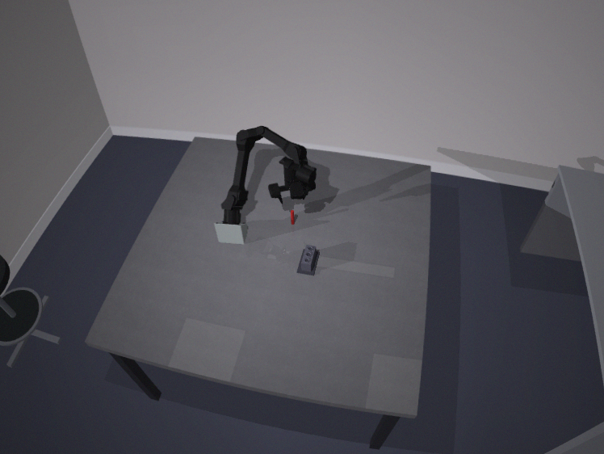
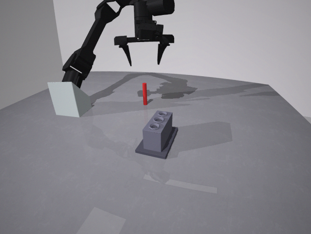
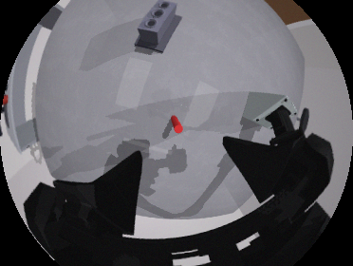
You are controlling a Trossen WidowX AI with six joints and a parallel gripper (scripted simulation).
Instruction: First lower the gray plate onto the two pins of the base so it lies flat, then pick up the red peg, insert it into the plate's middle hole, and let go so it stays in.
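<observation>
Right now my gripper tip is 100 mm above the red peg. From my gripper tip the other things lie so: gray plate (70 mm ahead, 210 mm to the right, 100 mm below); then dark base (70 mm ahead, 210 mm to the right, 140 mm below).
</observation>
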